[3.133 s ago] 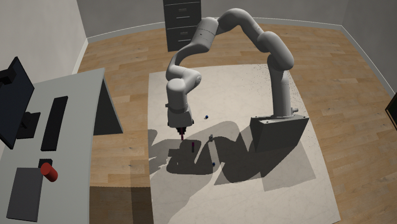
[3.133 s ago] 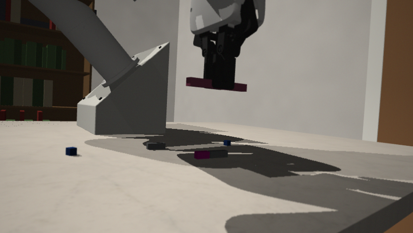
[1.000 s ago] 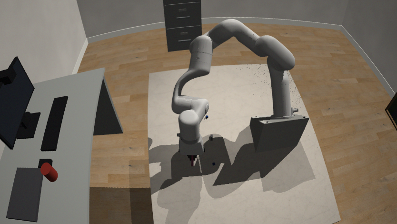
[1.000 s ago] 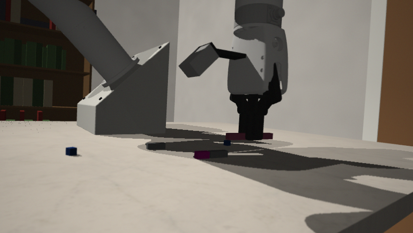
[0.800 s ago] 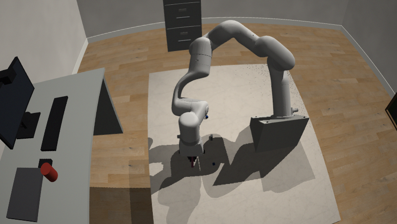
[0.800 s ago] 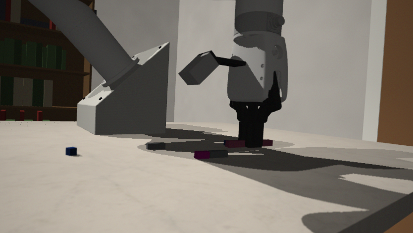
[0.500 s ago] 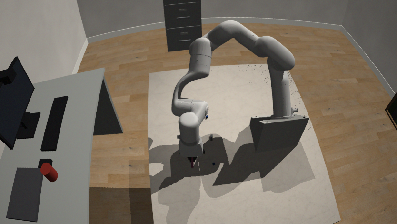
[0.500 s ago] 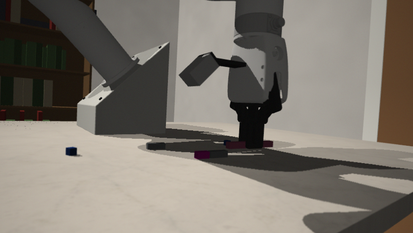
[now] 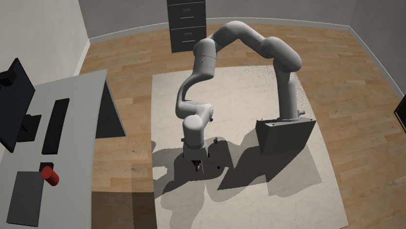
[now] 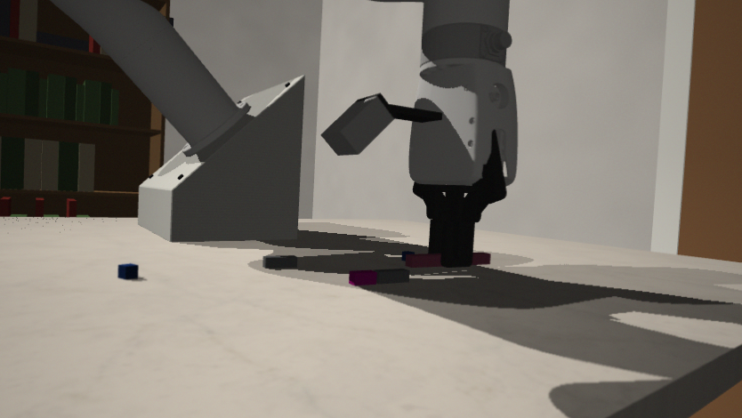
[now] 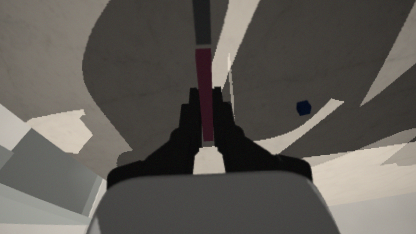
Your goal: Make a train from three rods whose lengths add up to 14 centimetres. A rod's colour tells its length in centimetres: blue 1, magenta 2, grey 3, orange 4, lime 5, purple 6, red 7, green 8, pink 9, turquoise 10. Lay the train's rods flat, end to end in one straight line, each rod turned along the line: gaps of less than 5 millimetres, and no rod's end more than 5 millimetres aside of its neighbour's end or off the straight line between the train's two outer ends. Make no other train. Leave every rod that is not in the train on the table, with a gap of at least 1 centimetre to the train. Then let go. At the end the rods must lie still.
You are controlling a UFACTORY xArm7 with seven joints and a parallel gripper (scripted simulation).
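The pink rod lies 2 cm below my hand. The rest, counted from my hand: magenta rod: 2 cm behind, 9 cm to the right, 3 cm below; grey rod: 11 cm behind, 11 cm to the right, 3 cm below.
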